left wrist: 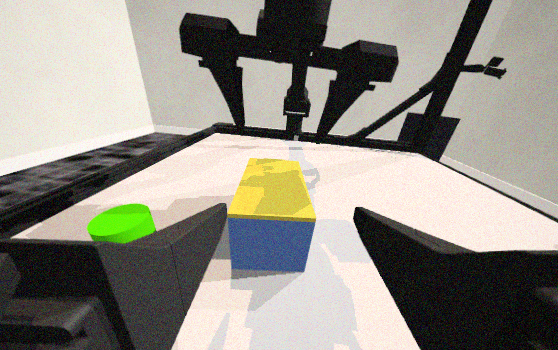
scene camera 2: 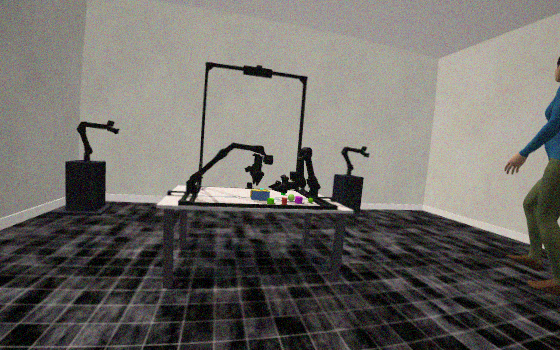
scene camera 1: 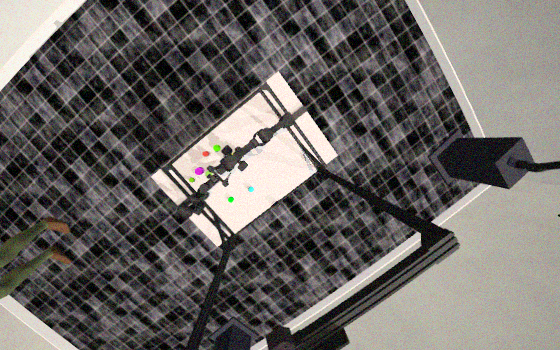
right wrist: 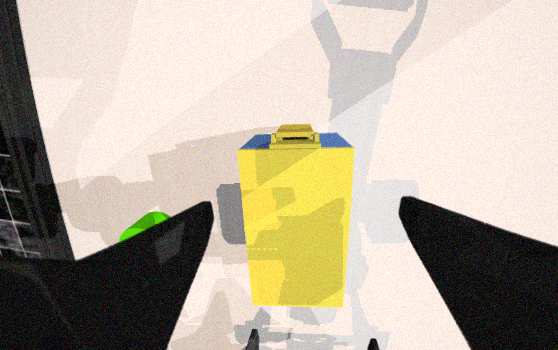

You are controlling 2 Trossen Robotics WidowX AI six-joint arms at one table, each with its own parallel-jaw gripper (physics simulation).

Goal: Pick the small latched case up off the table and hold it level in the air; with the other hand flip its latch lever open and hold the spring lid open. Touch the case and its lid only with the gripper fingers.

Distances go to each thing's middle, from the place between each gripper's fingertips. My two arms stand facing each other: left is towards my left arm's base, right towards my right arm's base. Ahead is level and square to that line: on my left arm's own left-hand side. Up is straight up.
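Small case (right wrist: 296, 193): 40 mm to the left of my right hand, 70 mm below it. My left gripper is visible 80 mm to the left of the small case, 10 mm short of it and 50 mm above it.
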